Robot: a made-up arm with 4 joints.
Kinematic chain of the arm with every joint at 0, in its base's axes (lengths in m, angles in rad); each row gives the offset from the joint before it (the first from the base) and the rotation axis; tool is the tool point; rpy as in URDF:
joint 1: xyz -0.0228 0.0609 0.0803 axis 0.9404 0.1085 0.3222
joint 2: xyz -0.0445 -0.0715 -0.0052 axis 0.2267 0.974 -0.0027
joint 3: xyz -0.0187 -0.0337 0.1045 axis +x
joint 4: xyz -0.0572 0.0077 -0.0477 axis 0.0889 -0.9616 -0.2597
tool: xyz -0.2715 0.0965 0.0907 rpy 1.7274 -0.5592 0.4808
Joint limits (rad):
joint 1: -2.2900..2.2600
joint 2: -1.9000..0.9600
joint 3: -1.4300..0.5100
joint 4: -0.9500..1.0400
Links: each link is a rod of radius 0.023 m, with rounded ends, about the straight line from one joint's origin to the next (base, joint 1, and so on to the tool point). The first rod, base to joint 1, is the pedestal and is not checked.
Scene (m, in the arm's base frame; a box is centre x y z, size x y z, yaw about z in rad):
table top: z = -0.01
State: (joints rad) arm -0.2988 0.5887 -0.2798 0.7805
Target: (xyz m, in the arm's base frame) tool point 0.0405 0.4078 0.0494
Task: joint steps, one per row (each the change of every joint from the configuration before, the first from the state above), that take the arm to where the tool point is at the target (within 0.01 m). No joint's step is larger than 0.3 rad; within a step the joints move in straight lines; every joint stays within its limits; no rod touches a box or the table.
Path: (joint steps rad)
1: -0.2968 0.0743 -0.0594 -0.2735
2: -0.2968 0.0742 -0.0593 -0.2734
3: -0.2969 0.0743 -0.0594 -0.2735
4: -0.2968 0.0742 -0.0593 -0.2735
5: -0.2968 0.0743 -0.0594 -0.2734

